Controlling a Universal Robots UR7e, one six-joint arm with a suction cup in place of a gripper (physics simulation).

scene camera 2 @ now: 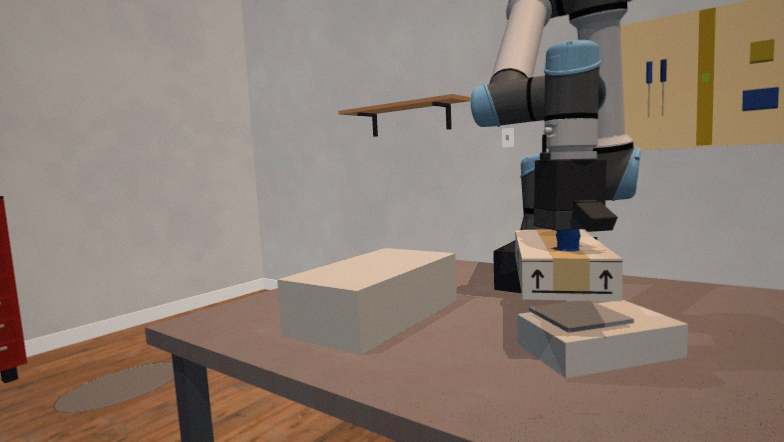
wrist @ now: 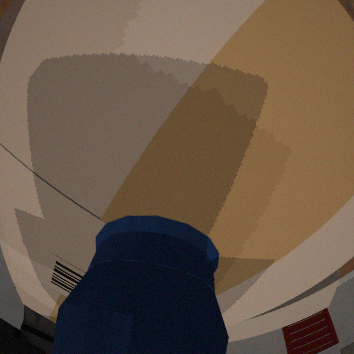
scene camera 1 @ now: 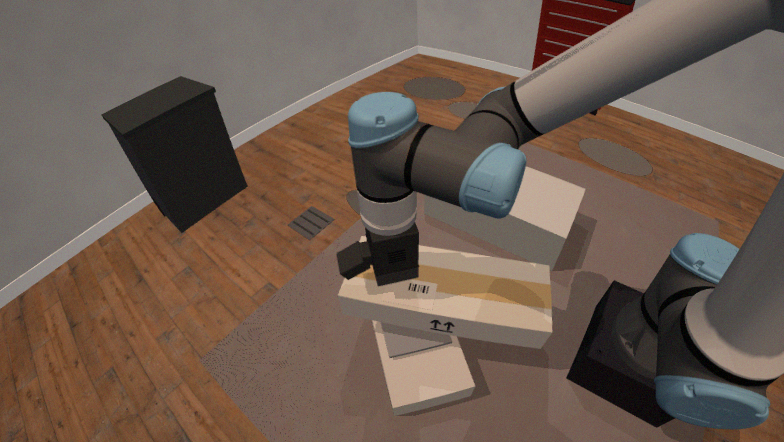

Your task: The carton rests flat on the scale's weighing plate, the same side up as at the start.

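Pixels of known places: end effector, tool point: (wrist: 160, 231); arm's base, origin of the base link: (scene camera 1: 650, 340).
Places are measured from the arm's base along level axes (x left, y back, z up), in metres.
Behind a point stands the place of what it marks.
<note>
The long pale carton (scene camera 1: 472, 307) @[z 0.069, x 0.133, y -0.313 m] (scene camera 2: 570, 277) @[z 0.048, x 0.164, y -0.527 m] (wrist: 115, 115) has a tan tape strip and a barcode on top, and its side arrows point up. It hangs about level from my suction gripper (scene camera 1: 396, 278) @[z 0.061, x 0.144, y -0.453 m] (scene camera 2: 568, 247) (wrist: 155, 230), whose blue cup sits on the top near one end. The scale (scene camera 1: 433, 381) @[z -0.053, x 0.227, y -0.322 m] (scene camera 2: 625, 350) @[z -0.079, x 0.224, y -0.438 m] is a low pale block with a thin grey weighing plate (scene camera 1: 417, 345) @[z -0.038, x 0.188, y -0.378 m] (scene camera 2: 581, 318) @[z -0.038, x 0.161, y -0.438 m]. The carton is low over the plate, with a small gap visible in scene camera 2. Its long side runs across the plate's rear in scene camera 1, hiding part of it.
A large beige block (scene camera 1: 554, 203) @[z 0.006, x -0.258, y -0.266 m] (scene camera 2: 367, 307) @[z -0.030, x -0.173, y -0.548 m] stands on the table (scene camera 1: 307, 373) @[z -0.108, x 0.327, y -0.540 m] (scene camera 2: 439, 378) @[z -0.108, x -0.012, y -0.594 m], beside and behind the carton in scene camera 1. The dark robot base (scene camera 1: 601, 345) @[z -0.002, x 0.050, y -0.086 m] stands near the carton's far end. A dark cabinet (scene camera 1: 186, 159) is beyond the table.
</note>
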